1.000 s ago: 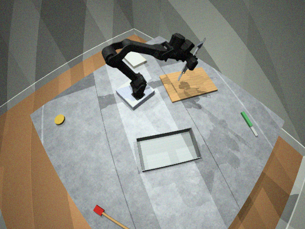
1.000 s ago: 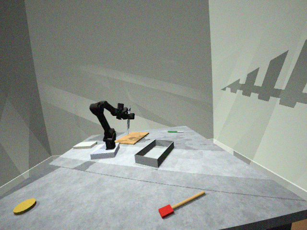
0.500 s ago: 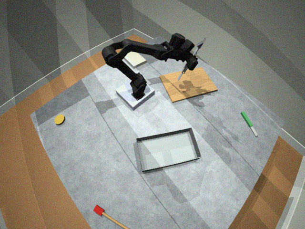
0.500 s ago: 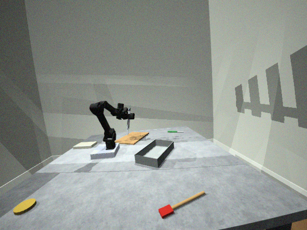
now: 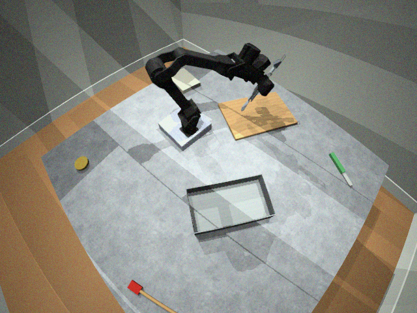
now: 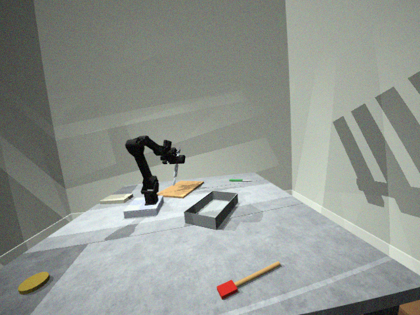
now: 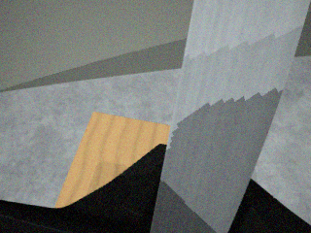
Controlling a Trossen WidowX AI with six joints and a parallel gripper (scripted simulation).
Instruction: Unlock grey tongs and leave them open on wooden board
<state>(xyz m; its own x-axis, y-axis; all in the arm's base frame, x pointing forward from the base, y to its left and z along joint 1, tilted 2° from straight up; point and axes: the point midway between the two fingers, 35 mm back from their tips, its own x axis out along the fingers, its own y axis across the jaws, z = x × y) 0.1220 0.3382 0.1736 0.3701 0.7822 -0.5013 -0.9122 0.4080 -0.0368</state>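
Now: the wooden board 10 mm to the right of my gripper tip and 210 mm below it. Also, from my gripper tip: yellow disc 370 mm behind, 840 mm to the right, 200 mm below; then cream block 460 mm behind, 130 mm to the right, 200 mm below; then grey roasting tin 230 mm ahead, 470 mm to the right, 190 mm below.
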